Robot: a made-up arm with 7 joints. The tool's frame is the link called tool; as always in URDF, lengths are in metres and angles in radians.
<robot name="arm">
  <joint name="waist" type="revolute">
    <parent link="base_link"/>
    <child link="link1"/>
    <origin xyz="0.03 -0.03 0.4" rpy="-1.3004 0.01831 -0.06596"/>
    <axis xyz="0 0 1"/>
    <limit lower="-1.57" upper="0.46" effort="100" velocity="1.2"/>
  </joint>
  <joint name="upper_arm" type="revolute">
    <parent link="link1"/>
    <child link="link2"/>
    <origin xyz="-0.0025 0.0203 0.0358" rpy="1.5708 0 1.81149"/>
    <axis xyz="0 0 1"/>
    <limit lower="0.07" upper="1.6" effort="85" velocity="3.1"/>
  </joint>
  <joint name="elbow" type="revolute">
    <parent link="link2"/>
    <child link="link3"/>
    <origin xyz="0.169 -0.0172 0.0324" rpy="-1.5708 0 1.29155"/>
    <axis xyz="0 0 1"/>
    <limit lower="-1.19" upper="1.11" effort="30" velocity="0.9"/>
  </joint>
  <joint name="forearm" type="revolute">
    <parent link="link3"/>
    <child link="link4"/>
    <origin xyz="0.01 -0.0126 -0.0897" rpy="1.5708 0 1.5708"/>
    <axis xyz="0 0 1"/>
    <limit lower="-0.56" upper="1.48" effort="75" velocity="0.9"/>
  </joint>
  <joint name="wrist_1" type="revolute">
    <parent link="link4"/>
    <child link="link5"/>
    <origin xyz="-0.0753 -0.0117 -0.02" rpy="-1.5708 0 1.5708"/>
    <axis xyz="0 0 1"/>
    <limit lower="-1.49" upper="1.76" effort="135" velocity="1.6"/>
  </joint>
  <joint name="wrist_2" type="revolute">
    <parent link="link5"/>
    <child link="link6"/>
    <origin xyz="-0.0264 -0.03 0.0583" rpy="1.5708 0 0"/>
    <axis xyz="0 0 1"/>
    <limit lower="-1.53" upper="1.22" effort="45" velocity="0.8"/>
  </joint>
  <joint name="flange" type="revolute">
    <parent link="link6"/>
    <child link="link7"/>
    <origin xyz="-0.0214 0.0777 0.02" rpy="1.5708 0 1.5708"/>
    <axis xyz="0 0 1"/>
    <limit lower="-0.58" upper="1.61" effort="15" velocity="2.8"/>
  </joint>
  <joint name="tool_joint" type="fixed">
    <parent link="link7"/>
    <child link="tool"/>
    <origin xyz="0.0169 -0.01 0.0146" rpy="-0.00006 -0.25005 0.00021"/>
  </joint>
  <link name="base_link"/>
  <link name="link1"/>
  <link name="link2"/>
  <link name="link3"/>
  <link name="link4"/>
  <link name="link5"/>
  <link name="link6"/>
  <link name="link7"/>
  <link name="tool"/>
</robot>
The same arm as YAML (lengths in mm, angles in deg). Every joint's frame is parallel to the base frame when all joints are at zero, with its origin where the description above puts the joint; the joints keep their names.
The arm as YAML. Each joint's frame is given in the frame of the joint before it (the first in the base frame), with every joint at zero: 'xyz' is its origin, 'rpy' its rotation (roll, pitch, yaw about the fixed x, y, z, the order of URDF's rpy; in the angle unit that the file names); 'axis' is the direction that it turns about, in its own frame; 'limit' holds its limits. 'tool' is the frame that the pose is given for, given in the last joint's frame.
units:
  length: mm
  angle: deg
joints:
  - name: waist
    type: revolute
    origin:
      xyz: [30.0, -30.0, 400.0]
      rpy: [0.0, 0.0, 0.0]
    axis: [0.068403, 0.961235, 0.26711]
    limit:
      lower: -89.95
      upper: 26.36
  - name: upper_arm
    type: revolute
    origin:
      xyz: [0.0, 40.0, -10.0]
      rpy: [0.0, 0.0, 0.0]
    axis: [0.968889, -0.0002, -0.247497]
    limit:
      lower: 4.01
      upper: 91.67
  - name: elbow
    type: revolute
    origin:
      xyz: [-10.0, 30.1, -170.0]
      rpy: [0.0, 0.0, 0.0]
    axis: [0.247497, -0.0001, 0.968889]
    limit:
      lower: -68.18
      upper: 63.6
  - name: forearm
    type: revolute
    origin:
      xyz: [-10.0, 10.0, -90.0]
      rpy: [0.0, 0.0, 0.0]
    axis: [0.0002, 1.0, 0.0]
    limit:
      lower: -32.09
      upper: 84.8
  - name: wrist_1
    type: revolute
    origin:
      xyz: [70.1, -20.0, -30.0]
      rpy: [0.0, 0.0, 0.0]
    axis: [0.968889, -0.0002, -0.247497]
    limit:
      lower: -85.37
      upper: 100.84
  - name: wrist_2
    type: revolute
    origin:
      xyz: [50.0, 30.0, -40.0]
      rpy: [0.0, 0.0, 0.0]
    axis: [0.0002, 1.0, 0.0]
    limit:
      lower: -87.66
      upper: 69.9
  - name: flange
    type: revolute
    origin:
      xyz: [70.0, 20.0, -40.0]
      rpy: [0.0, 0.0, 0.0]
    axis: [0.247497, -0.0001, 0.968889]
    limit:
      lower: -33.23
      upper: 92.25
tool:
  origin:
    xyz: [20.0, -10.0, 10.0]
    rpy: [0.0, 0.0, 0.0]

